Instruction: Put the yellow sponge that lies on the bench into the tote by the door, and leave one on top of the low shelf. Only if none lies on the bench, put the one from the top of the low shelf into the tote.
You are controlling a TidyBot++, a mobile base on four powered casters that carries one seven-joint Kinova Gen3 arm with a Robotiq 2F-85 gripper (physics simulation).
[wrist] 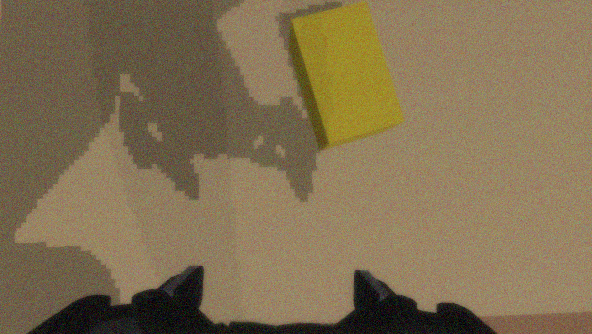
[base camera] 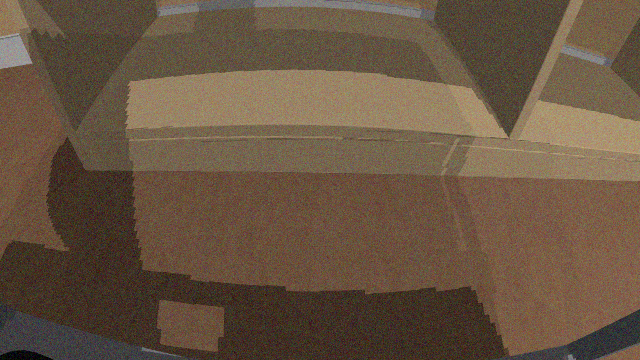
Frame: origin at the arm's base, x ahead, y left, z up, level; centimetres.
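Seen in the pictures: gripper, between the fingertips: (wrist: 279, 285).
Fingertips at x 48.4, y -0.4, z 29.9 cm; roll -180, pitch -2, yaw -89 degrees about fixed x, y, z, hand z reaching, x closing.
A point is followed by its place in that frame.
A yellow sponge (wrist: 347, 75) @[z 25.8, x 62.7, y -4.9 cm] lies flat and slightly turned on a pale wooden surface (wrist: 450, 200) @[z 21.3, x 53.4, y -16.3 cm], at the upper middle of the wrist view. My gripper (wrist: 279, 285) @[z 29.9, x 48.4, y -0.4 cm] is open and empty above that surface. The sponge is beyond the fingertips and a little to the right, not between them. The surface looks like the top of the open-fronted wooden unit (base camera: 300, 102) @[z -31.8, x 45.5, y 0.4 cm] in the base view; the wrist view alone does not show whether it is bench or low shelf. The tote does not show in either view.
In the base view the wooden unit stands across the front, with upright panels (base camera: 547, 70) @[z -20.1, x 43.3, y -28.1 cm] and a low front edge. Brown floor (base camera: 300, 225) @[z -39.7, x 34.2, y -0.5 cm] lies before it, partly in dark shadow. The surface's near edge shows at the lower right of the wrist view, with brown floor (wrist: 555, 325) @[z -39.7, x 11.7, y -94.9 cm] beyond.
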